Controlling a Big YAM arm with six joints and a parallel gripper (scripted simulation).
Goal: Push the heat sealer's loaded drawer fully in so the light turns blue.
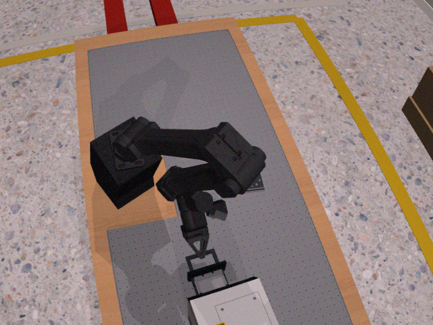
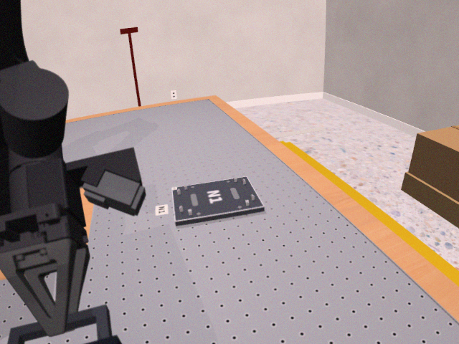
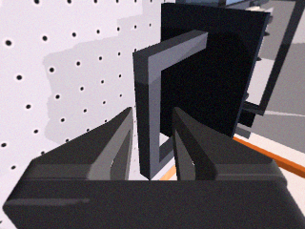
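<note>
My gripper is now 120 mm to the left of the black drawer and 10 mm above it.
</note>
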